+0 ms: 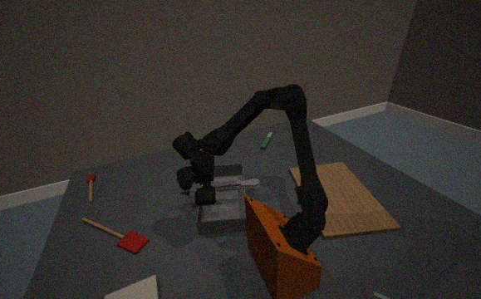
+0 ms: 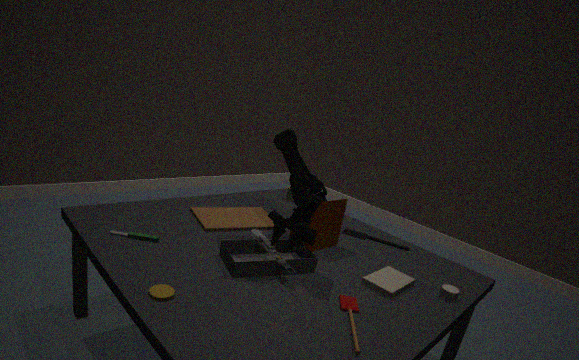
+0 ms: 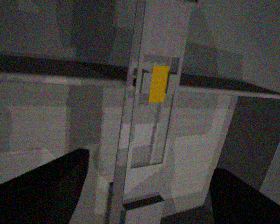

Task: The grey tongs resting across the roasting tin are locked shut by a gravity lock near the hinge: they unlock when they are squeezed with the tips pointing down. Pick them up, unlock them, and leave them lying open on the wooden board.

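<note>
My gripper tip is 1 cm short of the yellow lock piece, 3 cm to the right of it and 2 cm above it. Round my gripper tip: white block: 34 cm behind, 24 cm to the left, 7 cm below; red spatula: 5 cm behind, 32 cm to the left, 8 cm below; grey roasting tin: 1 cm behind, 5 cm to the right, 5 cm below.
</note>
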